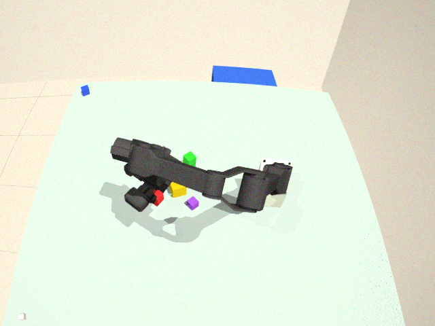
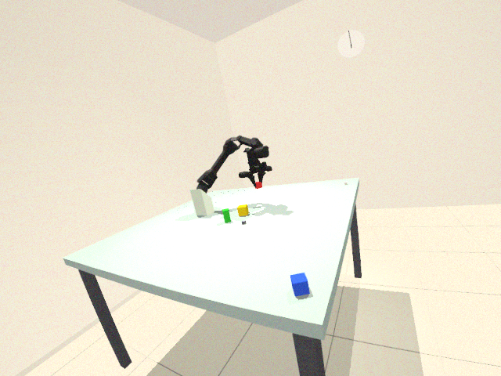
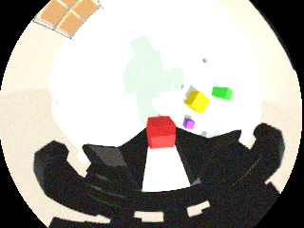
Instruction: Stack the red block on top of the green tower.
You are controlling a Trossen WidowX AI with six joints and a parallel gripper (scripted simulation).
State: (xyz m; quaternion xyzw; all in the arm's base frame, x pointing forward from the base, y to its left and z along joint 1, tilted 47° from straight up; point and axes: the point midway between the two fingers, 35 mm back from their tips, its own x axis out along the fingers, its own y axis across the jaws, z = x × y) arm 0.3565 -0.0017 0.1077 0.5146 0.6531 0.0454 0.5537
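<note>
The yellow block is 6 cm behind my gripper tip, 11 cm to the right of it and 10 cm below it. The rest, counted from my gripper tip: red block 1 cm above; then tiny grey cube 1 cm ahead, 25 cm to the right, 12 cm below; then purple block 11 cm behind, 5 cm to the right, 11 cm below.
</note>
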